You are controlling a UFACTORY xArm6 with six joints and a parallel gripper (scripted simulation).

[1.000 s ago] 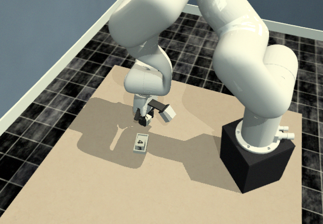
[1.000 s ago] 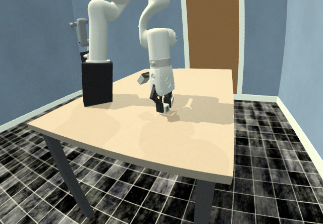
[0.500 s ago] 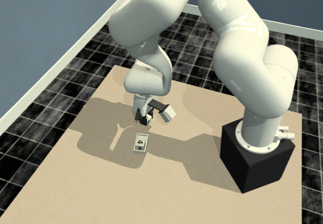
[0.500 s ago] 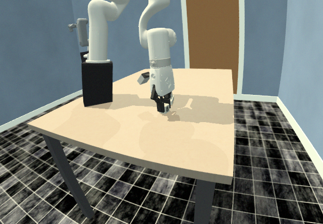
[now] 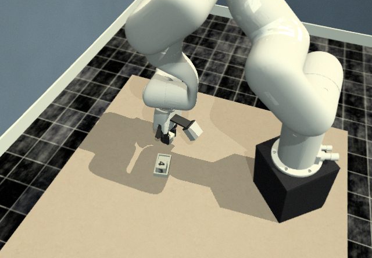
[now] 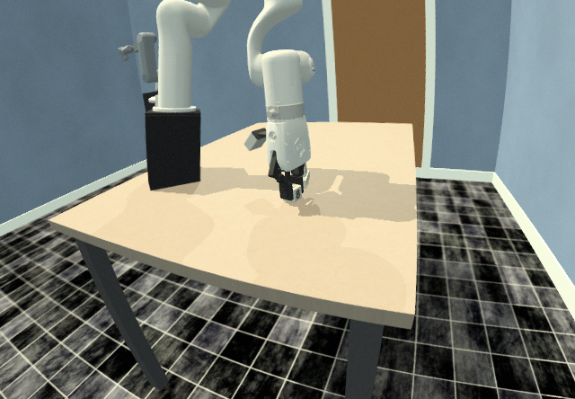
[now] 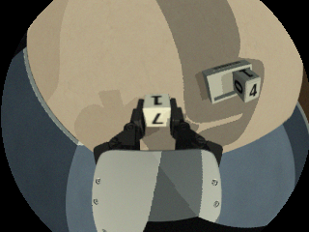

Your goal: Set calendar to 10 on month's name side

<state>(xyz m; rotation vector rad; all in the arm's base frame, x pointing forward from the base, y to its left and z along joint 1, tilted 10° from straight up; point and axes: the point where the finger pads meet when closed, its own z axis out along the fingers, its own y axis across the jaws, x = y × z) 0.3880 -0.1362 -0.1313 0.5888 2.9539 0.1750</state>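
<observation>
My hand is 1 cm above the white cube. Round my hand: tray: 11 cm to the left, 2 cm below, 1 cm behind.
</observation>
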